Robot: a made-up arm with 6 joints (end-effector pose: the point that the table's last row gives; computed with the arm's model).
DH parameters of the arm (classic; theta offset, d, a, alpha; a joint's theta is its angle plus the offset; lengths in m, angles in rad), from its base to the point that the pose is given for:
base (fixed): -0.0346 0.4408 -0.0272 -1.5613
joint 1: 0 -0.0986 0.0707 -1.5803
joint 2: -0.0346 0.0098 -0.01 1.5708
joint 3: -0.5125 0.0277 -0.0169 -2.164
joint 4: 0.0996 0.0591 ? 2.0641
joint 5: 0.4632 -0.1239 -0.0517 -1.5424
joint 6: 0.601 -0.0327 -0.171 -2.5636
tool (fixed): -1.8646 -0.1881 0 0
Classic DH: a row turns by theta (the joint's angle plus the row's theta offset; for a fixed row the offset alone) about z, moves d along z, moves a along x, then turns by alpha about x.
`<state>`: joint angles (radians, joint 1 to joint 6).
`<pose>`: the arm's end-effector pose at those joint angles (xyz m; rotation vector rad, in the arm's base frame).
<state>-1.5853 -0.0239 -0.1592 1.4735 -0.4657 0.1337</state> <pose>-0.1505 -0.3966 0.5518 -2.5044 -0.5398 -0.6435</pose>
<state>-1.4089 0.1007 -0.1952 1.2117 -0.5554 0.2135</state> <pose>-0.1717 -0.3925 0.6133 -2.5314 -0.3013 -0.4134</pose>
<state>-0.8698 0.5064 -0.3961 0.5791 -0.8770 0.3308</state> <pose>-0.1093 -0.3679 0.7779 -2.5117 0.5297 0.0835</pose>
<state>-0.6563 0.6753 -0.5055 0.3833 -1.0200 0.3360</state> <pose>-0.0548 -0.3569 0.8200 -2.4881 0.9198 0.2302</pose>
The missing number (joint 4, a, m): 0.422
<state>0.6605 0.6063 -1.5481 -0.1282 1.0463 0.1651</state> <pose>0.0862 0.0616 0.6317 -0.5720 0.2098 3.0556</pose>
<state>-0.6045 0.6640 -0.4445 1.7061 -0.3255 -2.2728</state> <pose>0.0012 -0.3119 0.0806 1.5220 -1.8632 -1.5535</pose>
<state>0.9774 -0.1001 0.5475 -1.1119 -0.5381 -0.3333</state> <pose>-0.2263 0.0522 0.2200 -0.8968 1.6325 -1.0272</pose>
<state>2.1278 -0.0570 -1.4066 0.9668 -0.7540 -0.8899</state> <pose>-0.0020 -0.3568 0.2353 0.8911 -0.2941 -2.2474</pose>
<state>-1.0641 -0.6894 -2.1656 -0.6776 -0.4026 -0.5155</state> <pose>-0.2332 -0.0583 0.5617 1.8583 -1.4567 1.0219</pose>
